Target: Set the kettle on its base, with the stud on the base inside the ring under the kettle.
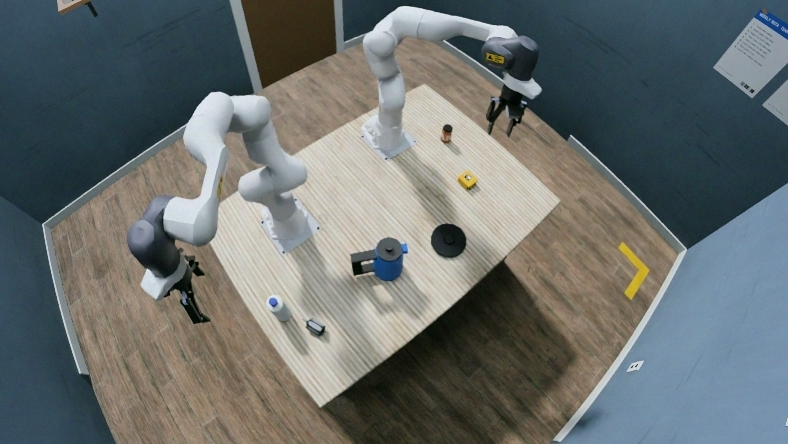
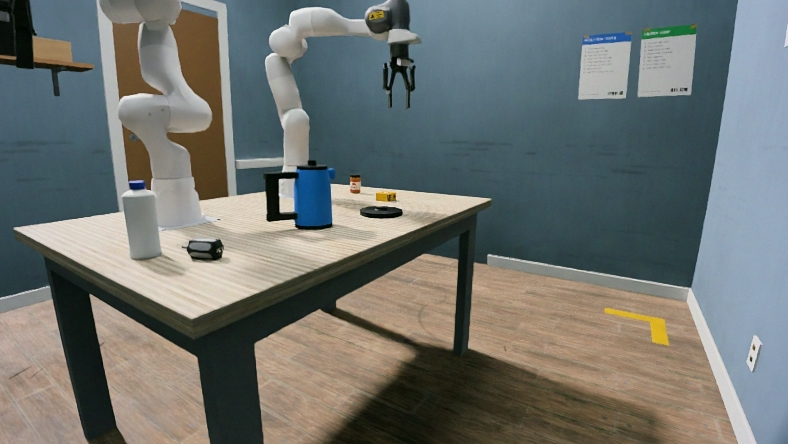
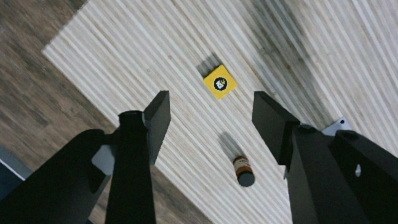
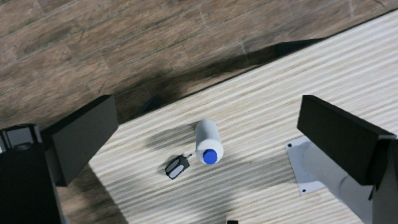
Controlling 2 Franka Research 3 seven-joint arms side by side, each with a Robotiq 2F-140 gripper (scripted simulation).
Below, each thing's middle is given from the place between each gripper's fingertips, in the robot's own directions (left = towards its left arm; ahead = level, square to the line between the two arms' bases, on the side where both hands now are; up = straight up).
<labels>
Now: the blue kettle (image 2: 312, 188) 7 cm behind my left hand (image 2: 399, 107), 58 cm to the right of it and 32 cm below it. The rest, counted from my left hand: small dark object (image 2: 199, 248): 10 cm behind, 92 cm to the right, 40 cm below; white bottle (image 2: 139, 205): 22 cm behind, 97 cm to the right, 34 cm below; round black base (image 1: 448, 240): 6 cm ahead, 29 cm to the right, 40 cm below.
The white bottle lies 33 cm below my right hand (image 2: 15, 62), 16 cm to the left of it and 7 cm ahead of it. Round my right hand: blue kettle (55 cm to the left, 31 cm below, 22 cm ahead); small dark object (38 cm below, 21 cm to the left, 19 cm ahead); round black base (83 cm to the left, 39 cm below, 35 cm ahead).
</labels>
